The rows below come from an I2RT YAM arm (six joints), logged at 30 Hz.
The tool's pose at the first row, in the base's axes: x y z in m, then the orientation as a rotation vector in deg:
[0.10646 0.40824 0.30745 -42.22 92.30 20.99]
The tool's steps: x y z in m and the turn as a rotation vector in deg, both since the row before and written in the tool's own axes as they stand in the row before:
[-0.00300 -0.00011 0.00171 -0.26 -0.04 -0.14]
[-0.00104 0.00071 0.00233 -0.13 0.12 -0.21]
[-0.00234 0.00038 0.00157 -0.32 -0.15 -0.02]
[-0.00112 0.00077 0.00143 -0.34 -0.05 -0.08]
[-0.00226 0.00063 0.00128 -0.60 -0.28 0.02]
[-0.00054 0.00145 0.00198 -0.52 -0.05 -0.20]
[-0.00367 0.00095 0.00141 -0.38 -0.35 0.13]
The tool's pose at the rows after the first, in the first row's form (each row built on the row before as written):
[0.10793 0.40997 0.31005 -42.52 92.18 21.12]
[0.10927 0.41221 0.31050 -42.82 92.19 21.04]
[0.11028 0.41407 0.31240 -43.04 92.02 21.34]
[0.11088 0.41582 0.31308 -43.35 91.91 21.58]
[0.11148 0.41767 0.31491 -43.71 91.61 22.18]
[0.11200 0.42013 0.31481 -44.25 91.43 22.48]
[0.11247 0.42266 0.31793 -44.33 91.13 23.00]

